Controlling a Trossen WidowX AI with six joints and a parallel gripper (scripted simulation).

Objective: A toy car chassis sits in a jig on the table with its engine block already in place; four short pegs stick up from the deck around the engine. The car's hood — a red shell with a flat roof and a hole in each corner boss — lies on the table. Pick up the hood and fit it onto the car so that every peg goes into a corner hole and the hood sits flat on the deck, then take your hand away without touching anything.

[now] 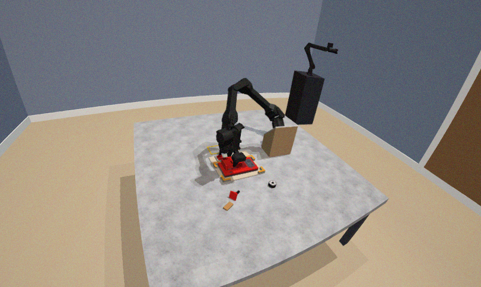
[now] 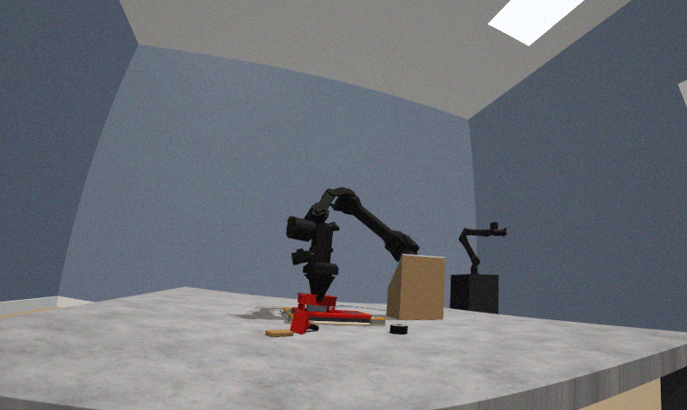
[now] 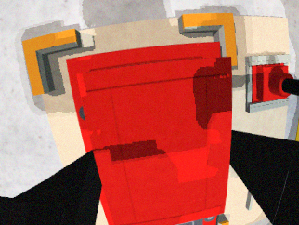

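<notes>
The red hood is 10 mm above my gripper tip. The rest, counted from my gripper tip: black wheel: 180 mm behind, 160 mm to the left, 40 mm below; then grey engine block: 30 mm below, 10 mm to the left; then tan block: 250 mm to the left, 80 mm ahead, 50 mm below.
</notes>
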